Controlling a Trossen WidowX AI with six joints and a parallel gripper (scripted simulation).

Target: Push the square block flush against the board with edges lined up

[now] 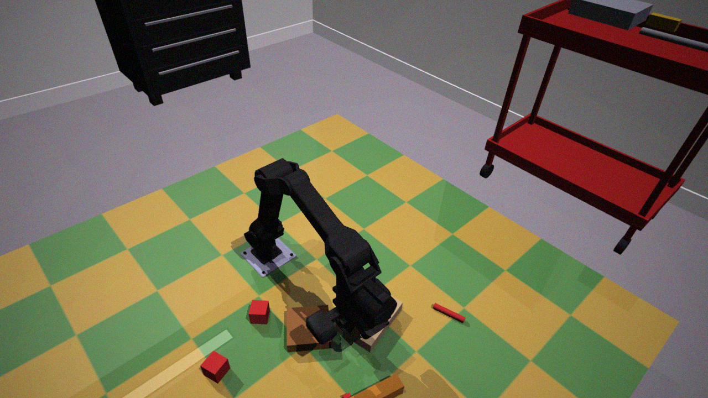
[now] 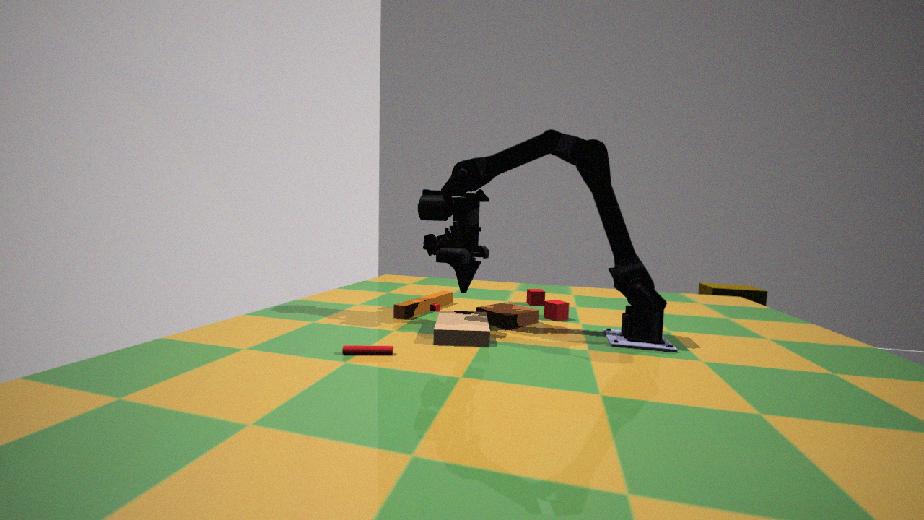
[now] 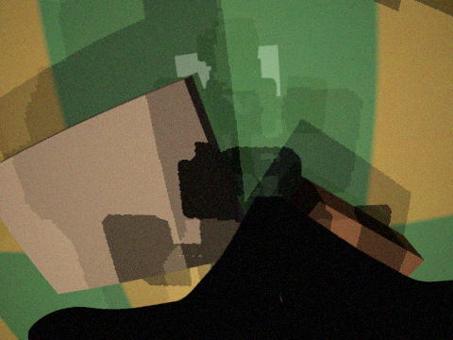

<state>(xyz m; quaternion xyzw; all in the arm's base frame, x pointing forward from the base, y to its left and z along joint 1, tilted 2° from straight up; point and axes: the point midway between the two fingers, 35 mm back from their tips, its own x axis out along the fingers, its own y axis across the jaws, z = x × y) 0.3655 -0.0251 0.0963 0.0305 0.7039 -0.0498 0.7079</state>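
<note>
Right now the tan board is 9 cm to the left of my gripper tip, 5 cm below it and 2 cm behind it. The rest, counted from my gripper tip: brown square block 9 cm behind, 5 cm below, 4 cm to the right; then orange bar 11 cm ahead, 9 cm to the right, 5 cm below; then red rod 25 cm to the left, 10 cm ahead, 6 cm below.
</note>
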